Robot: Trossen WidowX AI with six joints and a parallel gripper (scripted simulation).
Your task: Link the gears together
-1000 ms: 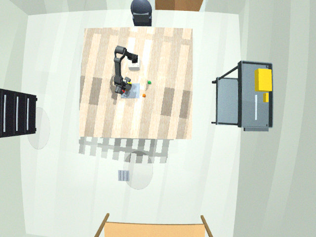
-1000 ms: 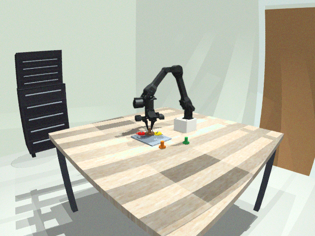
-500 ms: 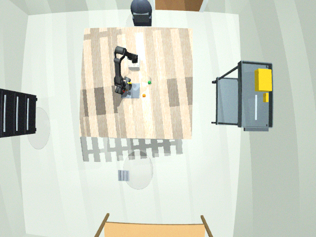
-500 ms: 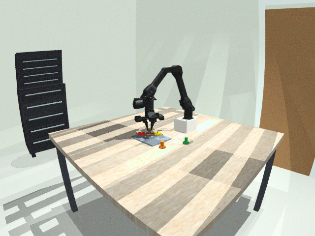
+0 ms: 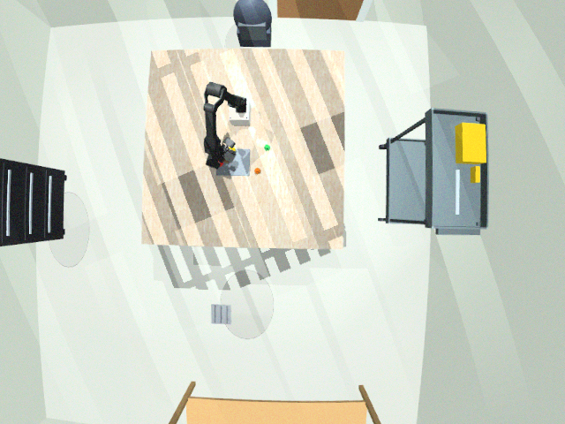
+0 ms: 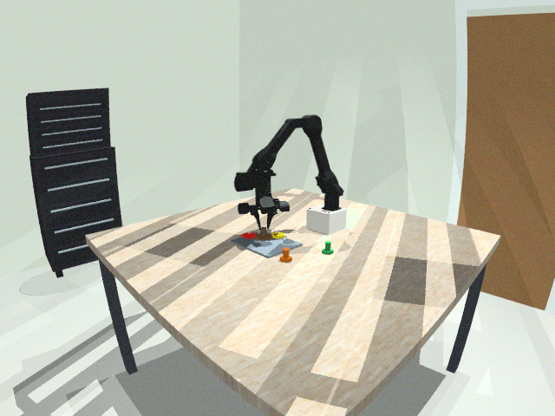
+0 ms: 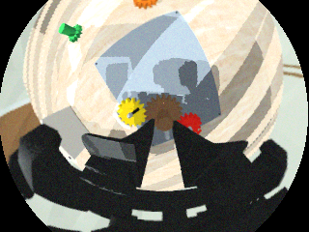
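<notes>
Right now my gripper tip is 20 mm above the brown gear. Round my gripper tip: yellow gear 40 mm behind, 30 mm to the left, 20 mm below; red gear 30 mm ahead, 50 mm to the right, 30 mm below; orange gear 90 mm ahead, 190 mm to the left, 30 mm below.
</notes>
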